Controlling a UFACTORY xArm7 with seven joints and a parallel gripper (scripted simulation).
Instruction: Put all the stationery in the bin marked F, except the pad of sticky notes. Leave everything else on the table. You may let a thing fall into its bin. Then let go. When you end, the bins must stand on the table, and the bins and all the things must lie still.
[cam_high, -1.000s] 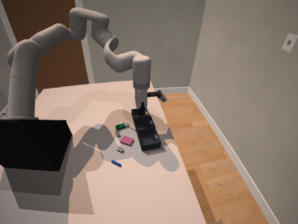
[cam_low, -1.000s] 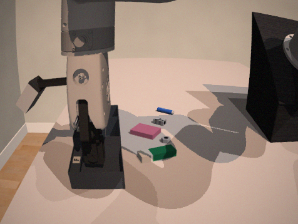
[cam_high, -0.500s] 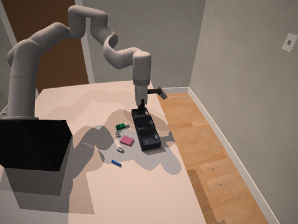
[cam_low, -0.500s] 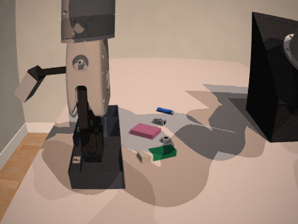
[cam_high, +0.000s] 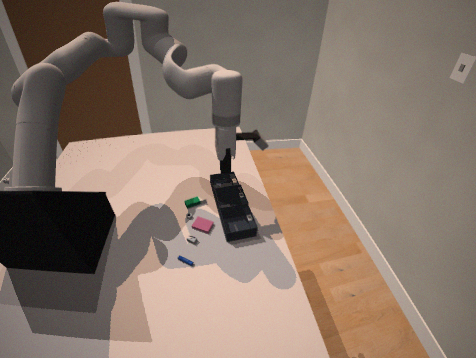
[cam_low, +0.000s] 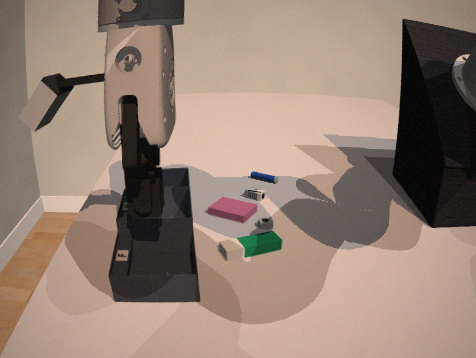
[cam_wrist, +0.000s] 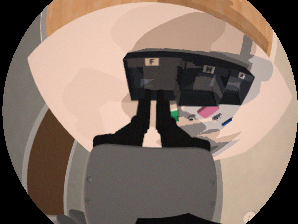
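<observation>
My hand is 200 mm to the left of the silver pencil sharpener, 100 mm past it and 90 mm above it. Round my hand: pink sticky-note pad: 150 mm to the right, 90 mm below, 70 mm behind; small grey nut: 120 mm to the right, 110 mm behind, 90 mm below; green-and-white eraser: 90 mm below, 90 mm behind, 60 mm to the right.
</observation>
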